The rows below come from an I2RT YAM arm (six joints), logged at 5 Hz.
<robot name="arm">
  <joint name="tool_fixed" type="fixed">
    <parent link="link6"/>
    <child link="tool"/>
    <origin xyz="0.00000 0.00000 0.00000" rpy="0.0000 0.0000 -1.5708"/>
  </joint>
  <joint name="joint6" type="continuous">
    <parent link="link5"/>
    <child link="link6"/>
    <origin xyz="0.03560 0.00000 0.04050" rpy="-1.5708 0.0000 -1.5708"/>
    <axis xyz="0 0 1"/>
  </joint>
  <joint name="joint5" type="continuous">
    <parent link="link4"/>
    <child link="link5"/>
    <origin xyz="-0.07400 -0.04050 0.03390" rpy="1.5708 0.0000 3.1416"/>
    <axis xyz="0 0 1"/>
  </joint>
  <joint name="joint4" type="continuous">
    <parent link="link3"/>
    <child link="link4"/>
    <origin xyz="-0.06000 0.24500 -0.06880" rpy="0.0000 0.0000 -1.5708"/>
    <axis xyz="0 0 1"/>
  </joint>
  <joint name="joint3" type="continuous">
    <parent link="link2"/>
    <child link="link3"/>
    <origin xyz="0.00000 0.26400 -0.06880" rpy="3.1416 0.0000 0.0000"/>
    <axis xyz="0 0 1"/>
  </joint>
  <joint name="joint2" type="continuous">
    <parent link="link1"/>
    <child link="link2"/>
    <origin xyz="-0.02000 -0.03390 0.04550" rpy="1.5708 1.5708 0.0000"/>
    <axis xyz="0 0 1"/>
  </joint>
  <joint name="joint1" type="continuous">
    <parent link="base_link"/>
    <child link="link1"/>
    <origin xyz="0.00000 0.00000 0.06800" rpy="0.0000 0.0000 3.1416"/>
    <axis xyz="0 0 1"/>
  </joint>
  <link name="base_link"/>
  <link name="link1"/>
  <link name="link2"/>
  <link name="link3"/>
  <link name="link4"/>
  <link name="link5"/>
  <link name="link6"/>
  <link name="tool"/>
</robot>
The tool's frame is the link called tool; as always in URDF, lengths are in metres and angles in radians. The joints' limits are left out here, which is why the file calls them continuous.
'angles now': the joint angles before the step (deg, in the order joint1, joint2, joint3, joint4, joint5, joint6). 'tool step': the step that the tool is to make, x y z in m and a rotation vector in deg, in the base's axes. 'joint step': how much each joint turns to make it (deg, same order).
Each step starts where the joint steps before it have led.
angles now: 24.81, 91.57, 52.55, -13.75, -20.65, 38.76
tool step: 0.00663, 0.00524, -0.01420, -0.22, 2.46, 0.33
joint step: 0.27, 3.72, 0.94, 0.63, -0.71, 0.48
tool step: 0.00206, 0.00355, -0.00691, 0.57, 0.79, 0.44
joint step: 0.33, 1.59, 0.05, 1.23, -0.76, 0.43
